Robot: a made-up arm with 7 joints. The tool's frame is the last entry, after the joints.
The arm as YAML. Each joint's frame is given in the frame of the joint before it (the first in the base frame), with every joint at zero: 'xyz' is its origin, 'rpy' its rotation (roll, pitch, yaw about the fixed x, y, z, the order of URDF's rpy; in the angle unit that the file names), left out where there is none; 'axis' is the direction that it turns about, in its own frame. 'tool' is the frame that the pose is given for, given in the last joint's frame.
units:
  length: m
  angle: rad
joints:
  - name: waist
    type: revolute
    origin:
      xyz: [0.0, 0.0, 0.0]
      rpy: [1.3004, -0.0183, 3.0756]
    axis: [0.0, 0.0, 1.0]
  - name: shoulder
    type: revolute
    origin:
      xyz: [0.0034, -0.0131, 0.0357]
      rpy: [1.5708, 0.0, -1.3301]
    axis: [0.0, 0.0, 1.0]
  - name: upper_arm
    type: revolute
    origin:
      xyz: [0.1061, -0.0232, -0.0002]
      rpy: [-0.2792, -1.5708, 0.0]
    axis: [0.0, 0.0, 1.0]
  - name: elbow
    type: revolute
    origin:
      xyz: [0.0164, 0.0, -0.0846]
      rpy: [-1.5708, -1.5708, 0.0]
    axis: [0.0, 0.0, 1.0]
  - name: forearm
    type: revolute
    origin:
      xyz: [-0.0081, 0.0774, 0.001]
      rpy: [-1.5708, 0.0, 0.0]
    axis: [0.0, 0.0, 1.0]
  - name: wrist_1
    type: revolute
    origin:
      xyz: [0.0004, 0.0, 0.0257]
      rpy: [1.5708, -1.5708, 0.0]
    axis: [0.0, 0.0, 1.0]
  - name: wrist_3
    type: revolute
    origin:
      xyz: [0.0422, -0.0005, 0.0]
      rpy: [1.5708, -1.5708, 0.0]
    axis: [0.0, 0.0, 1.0]
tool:
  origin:
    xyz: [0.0, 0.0, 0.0]
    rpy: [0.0, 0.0, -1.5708]
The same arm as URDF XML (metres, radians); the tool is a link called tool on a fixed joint. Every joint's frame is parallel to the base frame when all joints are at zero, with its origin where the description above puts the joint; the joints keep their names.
<robot name="arm">
  <joint name="tool_fixed" type="fixed">
    <parent link="link7"/>
    <child link="tool"/>
    <origin xyz="0 0 0" rpy="0.0001 0.25 -0.0002"/>
  </joint>
  <joint name="wrist_3" type="continuous">
    <parent link="link6"/>
    <child link="link7"/>
    <origin xyz="0.041 0 -0.01"/>
    <axis xyz="0.247497 -0.0001 0.968889"/>
  </joint>
  <joint name="wrist_1" type="continuous">
    <parent link="link5"/>
    <child link="link6"/>
    <origin xyz="0.025 0 -0.006"/>
    <axis xyz="0.0003 1 0.0001"/>
  </joint>
  <joint name="forearm" type="continuous">
    <parent link="link4"/>
    <child link="link5"/>
    <origin xyz="0.073 0.001 -0.027"/>
    <axis xyz="0.968913 -0.0002 -0.247403"/>
  </joint>
  <joint name="elbow" type="continuous">
    <parent link="link3"/>
    <child link="link4"/>
    <origin xyz="-0.005 0 -0.086"/>
    <axis xyz="0.0002 1 0.0001"/>
  </joint>
  <joint name="upper_arm" type="continuous">
    <parent link="link2"/>
    <child link="link3"/>
    <origin xyz="-0.027 0.007 -0.105"/>
    <axis xyz="0.247403 -0.0001 0.968913"/>
  </joint>
  <joint name="shoulder" type="continuous">
    <parent link="link1"/>
    <child link="link2"/>
    <origin xyz="-0.0009 0.038 -0.003"/>
    <axis xyz="0.968889 -0.0002 -0.247497"/>
  </joint>
  <joint name="waist" type="continuous">
    <parent link="base_link"/>
    <child link="link1"/>
    <origin xyz="0 0 0"/>
    <axis xyz="0.068403 0.961235 0.26711"/>
  </joint>
  <link name="base_link"/>
  <link name="link1"/>
  <link name="link2"/>
  <link name="link3"/>
  <link name="link4"/>
  <link name="link5"/>
  <link name="link6"/>
  <link name="link7"/>
  <link name="tool"/>
</robot>

